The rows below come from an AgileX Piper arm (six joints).
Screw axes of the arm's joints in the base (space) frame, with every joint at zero. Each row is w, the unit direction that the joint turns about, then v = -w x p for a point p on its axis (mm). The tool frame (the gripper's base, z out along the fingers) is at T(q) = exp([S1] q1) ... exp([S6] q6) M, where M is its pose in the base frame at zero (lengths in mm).
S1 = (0, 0, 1, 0, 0, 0)
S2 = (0, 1, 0, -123, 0, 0)
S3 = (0, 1, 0, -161.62, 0, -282.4)
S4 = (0.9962, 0, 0.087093, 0, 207.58, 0)
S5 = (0, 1, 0, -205.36, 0, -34.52)
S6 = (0.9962, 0, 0.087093, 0, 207.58, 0)
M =
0.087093 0 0.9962 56.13
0 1 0 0
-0.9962 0 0.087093 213.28
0 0 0 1
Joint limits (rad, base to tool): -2.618..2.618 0..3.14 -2.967..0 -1.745..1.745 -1.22..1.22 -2.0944..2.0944
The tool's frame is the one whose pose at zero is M.
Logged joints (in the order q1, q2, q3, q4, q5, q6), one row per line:
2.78, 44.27, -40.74, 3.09, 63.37, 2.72
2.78, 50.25, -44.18, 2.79, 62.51, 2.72
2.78, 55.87, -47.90, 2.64, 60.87, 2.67
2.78, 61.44, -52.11, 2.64, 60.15, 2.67
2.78, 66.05, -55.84, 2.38, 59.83, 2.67
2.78, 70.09, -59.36, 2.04, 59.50, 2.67
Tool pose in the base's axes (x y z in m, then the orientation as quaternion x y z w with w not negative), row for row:
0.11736, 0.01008, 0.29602, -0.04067, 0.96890, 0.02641, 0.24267
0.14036, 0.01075, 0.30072, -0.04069, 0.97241, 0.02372, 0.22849
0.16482, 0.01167, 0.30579, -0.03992, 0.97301, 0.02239, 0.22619
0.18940, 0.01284, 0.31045, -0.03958, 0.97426, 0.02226, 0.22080
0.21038, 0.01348, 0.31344, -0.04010, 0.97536, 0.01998, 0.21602
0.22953, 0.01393, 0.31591, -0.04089, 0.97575, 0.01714, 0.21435
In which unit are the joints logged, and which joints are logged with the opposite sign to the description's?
The joints are logged in degrees. Opposite sign: q6.
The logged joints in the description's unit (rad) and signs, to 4 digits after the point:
0.0485, 0.7727, -0.7110, 0.0539, 1.1060, -0.0475
0.0485, 0.8770, -0.7711, 0.0487, 1.0910, -0.0475
0.0485, 0.9751, -0.8360, 0.0461, 1.0624, -0.0466
0.0485, 1.0723, -0.9095, 0.0461, 1.0498, -0.0466
0.0485, 1.1528, -0.9746, 0.0415, 1.0442, -0.0466
0.0485, 1.2233, -1.0360, 0.0356, 1.0385, -0.0466

